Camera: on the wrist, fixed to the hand. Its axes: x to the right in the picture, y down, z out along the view.
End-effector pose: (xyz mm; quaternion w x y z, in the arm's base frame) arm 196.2 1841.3 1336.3 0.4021 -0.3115 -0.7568 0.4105
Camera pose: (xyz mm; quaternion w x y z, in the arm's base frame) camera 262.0 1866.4 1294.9 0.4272 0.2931 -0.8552 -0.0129
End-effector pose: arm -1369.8 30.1 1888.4 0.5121 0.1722 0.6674 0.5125
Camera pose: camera -1420.6 7.6 1948.3 0.8230 -0.3081 0.4709 0.0775
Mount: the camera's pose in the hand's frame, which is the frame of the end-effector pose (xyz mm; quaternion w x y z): -26.2 57.2 -52.1 0.7224 -0.1099 -0.1369 -0.6688
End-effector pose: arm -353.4 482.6 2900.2 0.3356 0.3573 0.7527 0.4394
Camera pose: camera -368.6 459.3 2977.0 0.6787 -0.2220 0.6885 0.1268
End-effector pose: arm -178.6 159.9 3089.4 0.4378 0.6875 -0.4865 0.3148
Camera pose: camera -241.6 209.3 3105.6 0.5357 0.8170 0.0138 -0.2130
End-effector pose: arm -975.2 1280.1 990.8 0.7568 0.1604 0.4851 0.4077
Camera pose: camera -1051.8 1287.1 1018.2 0.9034 -0.2359 0.3093 -0.1803
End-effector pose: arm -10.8 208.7 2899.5 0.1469 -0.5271 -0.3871 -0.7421
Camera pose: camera 0.7 128.1 2892.5 0.5011 0.2396 0.5707 0.6047
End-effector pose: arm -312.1 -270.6 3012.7 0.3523 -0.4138 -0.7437 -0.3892
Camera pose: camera -240.0 -304.6 3030.3 0.1531 -0.1065 0.8195 0.5419
